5 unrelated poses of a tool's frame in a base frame.
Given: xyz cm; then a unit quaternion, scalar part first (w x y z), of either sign.
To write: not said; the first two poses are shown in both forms.
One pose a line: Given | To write
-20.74 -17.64 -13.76 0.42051 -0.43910 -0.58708 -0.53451 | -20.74 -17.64 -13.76 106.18 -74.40 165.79
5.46 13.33 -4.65 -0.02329 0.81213 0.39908 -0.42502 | 5.46 13.33 -4.65 -149.40 42.20 64.39
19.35 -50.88 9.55 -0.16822 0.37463 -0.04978 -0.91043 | 19.35 -50.88 9.55 -2.84 44.34 157.91
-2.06 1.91 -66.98 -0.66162 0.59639 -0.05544 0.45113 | -2.06 1.91 -66.98 -71.39 -27.69 -48.49
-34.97 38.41 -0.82 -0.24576 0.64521 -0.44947 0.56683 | -34.97 38.41 -0.82 -105.97 -30.70 -93.11
